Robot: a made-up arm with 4 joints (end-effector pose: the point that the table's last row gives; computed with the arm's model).
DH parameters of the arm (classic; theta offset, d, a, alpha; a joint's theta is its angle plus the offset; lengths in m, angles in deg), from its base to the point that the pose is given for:
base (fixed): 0 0 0 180
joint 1: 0 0.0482 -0.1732 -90
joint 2: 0 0.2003 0.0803 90
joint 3: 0 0.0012 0.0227 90
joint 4: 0 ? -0.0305 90
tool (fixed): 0 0.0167 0 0
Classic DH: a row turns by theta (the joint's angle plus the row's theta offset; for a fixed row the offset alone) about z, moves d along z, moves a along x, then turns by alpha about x.
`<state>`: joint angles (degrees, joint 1 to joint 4).
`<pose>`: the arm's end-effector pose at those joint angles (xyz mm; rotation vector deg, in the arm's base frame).
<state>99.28 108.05 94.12 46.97</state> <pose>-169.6 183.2 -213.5 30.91 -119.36 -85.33</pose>
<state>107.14 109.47 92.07 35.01</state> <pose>-146.6 199.2 -211.9 11.37 -131.72 -94.58</pose>
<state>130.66 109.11 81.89 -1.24</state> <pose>-84.3 249.5 -205.8 55.72 120.46 90.00</pose>
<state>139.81 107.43 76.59 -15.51</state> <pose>-57.8 273.0 -201.8 76.13 100.88 76.98</pose>
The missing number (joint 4, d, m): -0.2432
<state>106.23 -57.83 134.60 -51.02</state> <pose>42.8 228.5 17.1 69.27 -98.43 101.05</pose>
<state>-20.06 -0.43 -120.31 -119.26</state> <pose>118.6 -18.1 -86.3 132.12 -47.32 76.88</pose>
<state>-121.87 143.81 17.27 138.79</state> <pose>501.5 44.4 -16.6 12.22 8.94 134.80</pose>
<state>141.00 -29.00 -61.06 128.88</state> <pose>-257.1 139.2 -192.6 98.37 95.66 -6.88</pose>
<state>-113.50 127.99 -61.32 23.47</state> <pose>439.2 -218.0 167.6 48.14 -127.05 82.29</pose>
